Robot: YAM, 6 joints.
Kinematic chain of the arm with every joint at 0, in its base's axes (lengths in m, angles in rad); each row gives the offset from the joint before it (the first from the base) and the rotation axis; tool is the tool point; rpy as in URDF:
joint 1: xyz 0 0 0.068 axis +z
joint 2: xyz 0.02 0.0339 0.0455 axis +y
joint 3: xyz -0.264 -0.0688 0 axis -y
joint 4: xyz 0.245 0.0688 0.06 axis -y
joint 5: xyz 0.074 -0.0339 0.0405 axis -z
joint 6: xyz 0.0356 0 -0.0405 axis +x
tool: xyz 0 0 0 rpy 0 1.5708 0
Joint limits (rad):
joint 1: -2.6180..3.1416
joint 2: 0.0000..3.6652
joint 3: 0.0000..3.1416
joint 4: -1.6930..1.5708
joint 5: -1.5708..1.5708
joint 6: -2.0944..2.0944
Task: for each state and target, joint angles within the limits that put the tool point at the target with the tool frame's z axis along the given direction. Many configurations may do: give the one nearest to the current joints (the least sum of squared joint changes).
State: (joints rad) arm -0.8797 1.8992 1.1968 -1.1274 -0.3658 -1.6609
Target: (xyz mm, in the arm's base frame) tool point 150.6 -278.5 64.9 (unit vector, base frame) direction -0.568 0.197 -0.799
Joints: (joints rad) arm -1.0316 2.2213 1.2621 -1.1346 0.3966 -1.6609
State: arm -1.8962 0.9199 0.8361 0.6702 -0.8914 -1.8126
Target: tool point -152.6 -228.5 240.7 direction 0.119 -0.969 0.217
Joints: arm -2.2506 1.4505 0.4965 1.2634 -0.7777 -1.8126
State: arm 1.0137 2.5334 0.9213 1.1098 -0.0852 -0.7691
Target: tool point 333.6 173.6 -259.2 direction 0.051 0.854 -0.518
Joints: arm 0.4075 3.3144 1.6512 0.7319 -0.8692 -0.7691
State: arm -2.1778 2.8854 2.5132 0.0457 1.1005 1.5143
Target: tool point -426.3 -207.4 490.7 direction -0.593 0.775 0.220
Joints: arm -2.6161 2.6208 3.1395 0.5382 1.3155 1.5143
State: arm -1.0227 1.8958 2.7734 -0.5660 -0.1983 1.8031
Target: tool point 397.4 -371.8 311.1 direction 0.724 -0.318 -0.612
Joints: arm -0.7702 2.5298 2.7626 -0.9230 -0.2795 1.8031
